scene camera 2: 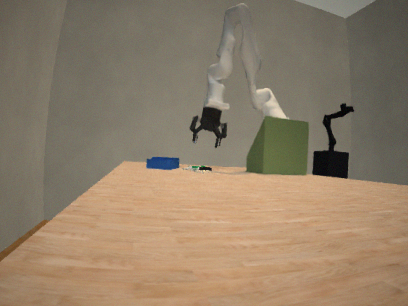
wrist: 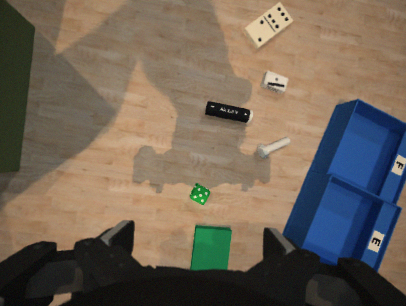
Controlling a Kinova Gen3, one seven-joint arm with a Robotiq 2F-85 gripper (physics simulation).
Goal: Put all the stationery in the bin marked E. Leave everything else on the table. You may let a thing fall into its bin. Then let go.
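Frame: origin at the arm's base, x right, y ahead, z up, level; metres.
Seen in the pictures: gripper, fingertip midpoint: (scene camera 2: 205,145) (wrist: 198,238); arm's base, origin of the base link: (scene camera 2: 285,137).
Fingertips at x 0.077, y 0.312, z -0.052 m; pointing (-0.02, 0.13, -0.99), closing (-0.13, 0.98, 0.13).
Note:
Offsets run from my fingertips to a thing's top centre. "*": to the spot under its first point.
My gripper (scene camera 2: 206,143) (wrist: 198,238) is open and empty, high above the table. A small pale sharpener {dx -0.149, dy +0.067, dz -0.084 m} (wrist: 275,82) with a dark blade slot lies at the upper right of the wrist view. A flat green block {dx +0.043, dy +0.031, dz -0.086 m} (wrist: 211,248), perhaps an eraser or a note pad, lies low in the wrist view, between the fingertips as seen from above and well below them; its lower end is hidden by the gripper. The bin marked E (wrist: 327,217) is a blue compartment at the lower right, partly hidden by the gripper; its visible floor is bare.
A black battery {dx -0.107, dy +0.024, dz -0.081 m} (wrist: 228,111), a green die {dx -0.016, dy +0.008, dz -0.079 m} (wrist: 200,194), a pale bolt-like piece {dx -0.080, dy +0.081, dz -0.082 m} (wrist: 273,147) and a domino {dx -0.210, dy +0.050, dz -0.088 m} (wrist: 268,25) lie on the table. The bin marked F {* dx -0.089, dy +0.184, dz -0.089 m} (wrist: 361,155) adjoins E. A large green block (scene camera 2: 285,146) (wrist: 14,95) stands beside the arm's base.

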